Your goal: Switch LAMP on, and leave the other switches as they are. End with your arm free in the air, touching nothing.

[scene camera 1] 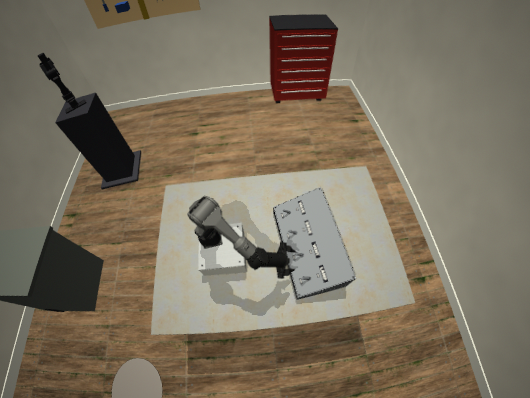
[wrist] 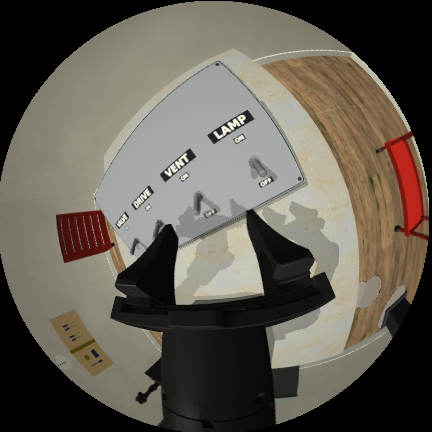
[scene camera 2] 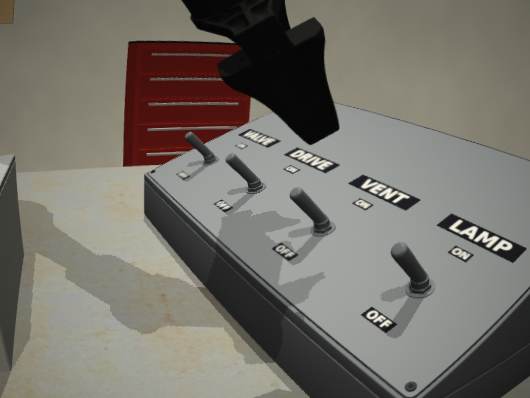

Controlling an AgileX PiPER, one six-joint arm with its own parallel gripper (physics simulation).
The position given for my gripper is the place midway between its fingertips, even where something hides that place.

I see my gripper point(scene camera 2: 307, 104) and a grey switch panel point(scene camera 1: 324, 259).
My gripper also shows in the wrist view point(wrist: 209, 224). The grey switch panel is seen too in the wrist view point(wrist: 199, 139).
